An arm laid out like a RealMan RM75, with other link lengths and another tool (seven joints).
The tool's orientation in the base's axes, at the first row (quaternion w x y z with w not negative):
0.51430 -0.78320 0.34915 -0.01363
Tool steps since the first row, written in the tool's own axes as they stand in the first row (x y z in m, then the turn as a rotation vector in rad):
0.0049 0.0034 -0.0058 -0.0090 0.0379 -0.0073
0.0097 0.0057 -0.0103 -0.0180 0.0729 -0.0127
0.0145 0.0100 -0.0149 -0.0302 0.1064 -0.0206
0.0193 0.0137 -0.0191 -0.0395 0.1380 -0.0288
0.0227 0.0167 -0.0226 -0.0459 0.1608 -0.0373
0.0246 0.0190 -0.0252 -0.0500 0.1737 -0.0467
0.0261 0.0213 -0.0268 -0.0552 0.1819 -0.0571
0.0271 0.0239 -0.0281 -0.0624 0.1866 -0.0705
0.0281 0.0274 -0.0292 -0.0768 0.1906 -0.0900
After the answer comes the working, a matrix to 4 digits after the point.
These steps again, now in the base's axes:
-0.0003 -0.0081 -0.0017 -0.0298 -0.0094 -0.0244
0.0004 -0.0149 -0.0031 -0.0573 -0.0166 -0.0474
0.0000 -0.0223 -0.0060 -0.0874 -0.0236 -0.0668
0.0000 -0.0291 -0.0087 -0.1144 -0.0321 -0.0856
-0.0003 -0.0345 -0.0106 -0.1346 -0.0405 -0.0980
-0.0011 -0.0382 -0.0119 -0.1481 -0.0486 -0.1027
-0.0018 -0.0408 -0.0136 -0.1604 -0.0558 -0.1028
-0.0029 -0.0430 -0.0154 -0.1734 -0.0635 -0.0978
-0.0045 -0.0452 -0.0181 -0.1939 -0.0719 -0.0871

The tool's axes in the first row as the columns of a matrix, in the base's axes (rounded; the answer above uses it unrounded):
0.7558 -0.5329 0.3805
-0.5609 -0.2272 0.7961
-0.3378 -0.8151 -0.4706

